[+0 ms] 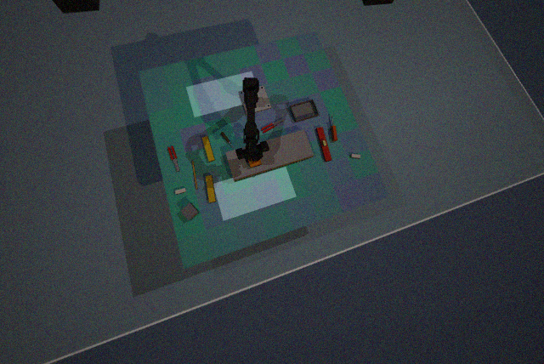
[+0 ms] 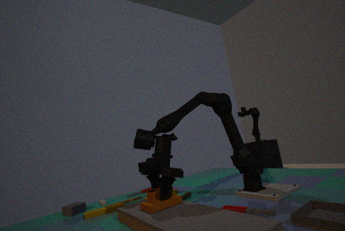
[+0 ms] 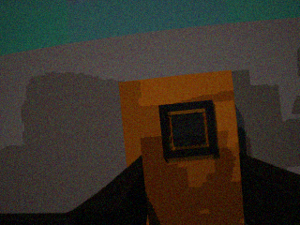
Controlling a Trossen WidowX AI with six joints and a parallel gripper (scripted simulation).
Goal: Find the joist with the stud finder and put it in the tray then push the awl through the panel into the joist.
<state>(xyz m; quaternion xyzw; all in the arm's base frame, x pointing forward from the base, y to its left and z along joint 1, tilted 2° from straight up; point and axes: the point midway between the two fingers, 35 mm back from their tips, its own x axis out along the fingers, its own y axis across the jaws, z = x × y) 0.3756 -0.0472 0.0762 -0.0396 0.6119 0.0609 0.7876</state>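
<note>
Right now my gripper tip is 390 mm to the right of the grey tray, 290 mm past it and 50 mm above it. From my gripper tip the other things lie so: stud finder: 20 mm above; then pencil: 360 mm to the right, 60 mm below, 30 mm ahead; then brown-handled awl: 150 mm behind, 140 mm to the right, 60 mm below.
</note>
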